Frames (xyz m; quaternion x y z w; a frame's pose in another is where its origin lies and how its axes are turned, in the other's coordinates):
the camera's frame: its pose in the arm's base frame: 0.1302 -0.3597 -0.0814 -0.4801 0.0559 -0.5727 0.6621
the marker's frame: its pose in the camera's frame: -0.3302 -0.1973 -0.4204 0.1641 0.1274 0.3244 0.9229
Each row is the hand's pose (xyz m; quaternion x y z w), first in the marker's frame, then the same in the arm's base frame.
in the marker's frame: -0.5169 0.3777 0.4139 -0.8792 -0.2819 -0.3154 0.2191
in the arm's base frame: -0.2716 0.4193 -0.1280 0.9875 -0.0594 0.1157 0.0891
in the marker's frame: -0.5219 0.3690 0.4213 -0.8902 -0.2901 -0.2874 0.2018
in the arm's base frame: -0.2757 0.4200 -0.1163 0.9905 -0.0599 0.0805 0.0944
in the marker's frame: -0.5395 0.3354 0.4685 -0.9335 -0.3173 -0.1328 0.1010
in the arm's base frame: -0.2809 0.4266 -0.0563 0.9834 -0.0706 -0.1076 0.1277
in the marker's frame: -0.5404 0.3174 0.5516 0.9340 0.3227 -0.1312 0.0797
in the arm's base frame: -0.2477 0.4392 0.0209 0.8897 -0.0946 -0.4077 0.1823
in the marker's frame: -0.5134 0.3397 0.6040 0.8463 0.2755 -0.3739 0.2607
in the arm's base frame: -0.1903 0.4458 0.0460 0.7035 -0.1252 -0.6592 0.2343
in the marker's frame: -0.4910 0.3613 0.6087 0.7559 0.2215 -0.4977 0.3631
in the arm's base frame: -0.1614 0.4427 0.0339 0.5548 -0.1473 -0.7750 0.2643
